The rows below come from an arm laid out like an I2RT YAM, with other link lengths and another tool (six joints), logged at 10 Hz.
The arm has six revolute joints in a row. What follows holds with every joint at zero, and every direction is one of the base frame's. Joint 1 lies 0.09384 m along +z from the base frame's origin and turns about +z. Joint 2 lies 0.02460 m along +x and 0.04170 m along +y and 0.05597 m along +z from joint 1 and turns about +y. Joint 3 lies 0.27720 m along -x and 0.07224 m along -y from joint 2 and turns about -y. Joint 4 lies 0.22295 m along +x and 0.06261 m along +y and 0.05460 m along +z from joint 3 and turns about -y. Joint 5 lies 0.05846 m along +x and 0.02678 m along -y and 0.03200 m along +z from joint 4 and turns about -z. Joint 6 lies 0.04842 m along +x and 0.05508 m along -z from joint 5 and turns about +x. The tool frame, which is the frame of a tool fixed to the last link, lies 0.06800 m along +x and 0.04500 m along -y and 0.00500 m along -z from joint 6; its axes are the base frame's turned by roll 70.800, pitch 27.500 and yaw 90.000 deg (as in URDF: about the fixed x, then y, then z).
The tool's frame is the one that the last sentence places.
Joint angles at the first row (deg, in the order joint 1, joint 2, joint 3, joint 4, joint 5, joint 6):
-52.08 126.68 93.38 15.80 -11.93 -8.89
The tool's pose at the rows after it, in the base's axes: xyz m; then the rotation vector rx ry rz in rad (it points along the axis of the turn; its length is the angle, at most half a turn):
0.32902, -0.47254, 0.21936, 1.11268, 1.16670, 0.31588
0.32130, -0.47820, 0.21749, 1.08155, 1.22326, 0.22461
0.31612, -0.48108, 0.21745, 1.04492, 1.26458, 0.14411
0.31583, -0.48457, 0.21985, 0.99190, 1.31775, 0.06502
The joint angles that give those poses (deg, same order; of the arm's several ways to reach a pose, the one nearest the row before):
-53.15 127.43 93.85 15.82 -9.40 -12.10
-53.74 127.88 93.15 16.81 -7.40 -17.40
-54.00 128.05 91.98 18.79 -5.47 -21.85
-54.05 128.70 92.04 20.25 -3.99 -27.07

